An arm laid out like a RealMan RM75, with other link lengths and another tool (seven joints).
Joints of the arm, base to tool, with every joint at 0 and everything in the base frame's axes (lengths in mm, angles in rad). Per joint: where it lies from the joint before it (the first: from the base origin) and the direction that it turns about. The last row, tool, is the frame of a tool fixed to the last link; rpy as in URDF.
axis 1: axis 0 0 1 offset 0.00 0.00 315.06
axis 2: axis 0 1 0 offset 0.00 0.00 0.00
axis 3: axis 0 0 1 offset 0.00 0.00 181.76
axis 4: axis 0 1 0 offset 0.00 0.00 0.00
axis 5: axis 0 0 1 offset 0.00 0.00 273.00
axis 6: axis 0 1 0 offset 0.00 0.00 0.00
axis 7: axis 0 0 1 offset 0.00 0.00 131.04
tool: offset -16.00 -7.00 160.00 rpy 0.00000 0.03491 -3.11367
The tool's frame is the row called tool.
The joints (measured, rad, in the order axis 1, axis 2, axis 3, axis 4, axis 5, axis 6, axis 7), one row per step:
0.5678, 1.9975, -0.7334, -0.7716, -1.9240, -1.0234, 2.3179
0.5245, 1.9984, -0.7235, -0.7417, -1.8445, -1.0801, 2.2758
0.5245, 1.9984, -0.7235, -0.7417, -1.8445, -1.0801, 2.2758
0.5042, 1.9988, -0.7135, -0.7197, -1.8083, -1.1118, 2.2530
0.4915, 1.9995, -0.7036, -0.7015, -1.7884, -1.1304, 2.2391
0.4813, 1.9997, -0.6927, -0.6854, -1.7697, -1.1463, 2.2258
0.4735, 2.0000, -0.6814, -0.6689, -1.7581, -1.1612, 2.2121
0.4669, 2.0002, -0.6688, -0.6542, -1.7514, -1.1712, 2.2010
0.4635, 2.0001, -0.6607, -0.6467, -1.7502, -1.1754, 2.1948
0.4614, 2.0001, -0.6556, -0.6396, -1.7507, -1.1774, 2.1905
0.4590, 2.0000, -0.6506, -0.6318, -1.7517, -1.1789, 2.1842
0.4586, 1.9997, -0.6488, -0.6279, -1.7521, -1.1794, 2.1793
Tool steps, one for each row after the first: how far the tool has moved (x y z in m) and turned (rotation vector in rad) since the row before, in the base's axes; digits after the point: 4 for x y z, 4 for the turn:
0.0058, -0.0165, -0.0059, -0.0095, 0.0746, 0.0054
0.0000, 0.0000, 0.0000, 0.0000, 0.0000, 0.0000
0.0036, -0.0092, -0.0034, -0.0046, 0.0400, 0.0013
0.0040, -0.0063, -0.0025, -0.0019, 0.0270, -0.0043
0.0031, -0.0049, -0.0008, 0.0026, 0.0244, -0.0030
0.0031, -0.0048, -0.0018, -0.0001, 0.0186, -0.0021
0.0040, -0.0039, -0.0010, 0.0021, 0.0144, -0.0057
0.0028, -0.0020, -0.0002, 0.0018, 0.0055, -0.0041
0.0024, -0.0017, -0.0011, -0.0006, 0.0034, -0.0042
0.0028, -0.0019, -0.0014, -0.0007, 0.0016, -0.0040
0.0010, -0.0007, -0.0007, -0.0003, -0.0011, 0.0000

